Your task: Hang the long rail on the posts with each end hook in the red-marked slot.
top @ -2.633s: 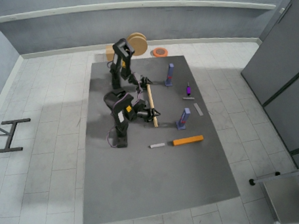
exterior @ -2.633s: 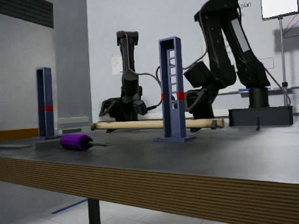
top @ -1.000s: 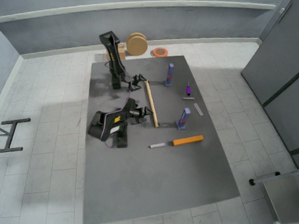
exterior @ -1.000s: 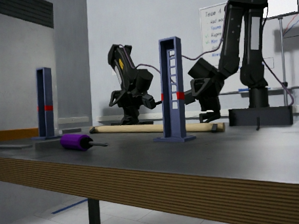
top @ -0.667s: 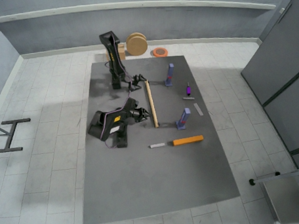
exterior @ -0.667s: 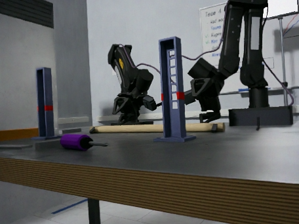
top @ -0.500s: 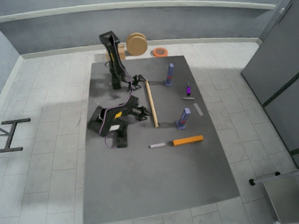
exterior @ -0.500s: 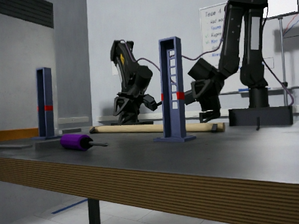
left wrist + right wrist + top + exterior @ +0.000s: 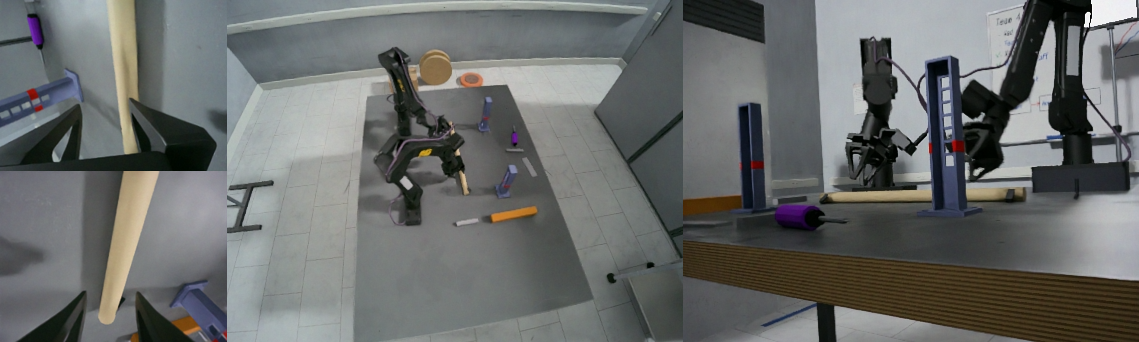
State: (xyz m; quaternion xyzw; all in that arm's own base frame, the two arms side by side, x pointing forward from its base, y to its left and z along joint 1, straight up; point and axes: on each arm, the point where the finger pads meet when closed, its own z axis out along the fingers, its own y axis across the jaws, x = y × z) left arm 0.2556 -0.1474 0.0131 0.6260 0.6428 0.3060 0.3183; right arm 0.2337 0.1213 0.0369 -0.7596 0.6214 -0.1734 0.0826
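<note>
The long wooden rail lies 130 mm to the right of my left hand, 50 mm below it and 30 mm ahead of it. Round my left hand: orange block: 510 mm to the right, 220 mm ahead, 50 mm below; then grey strip: 390 mm ahead, 260 mm to the right, 60 mm below; then black part: 180 mm to the left, 60 mm behind, 50 mm below.
</note>
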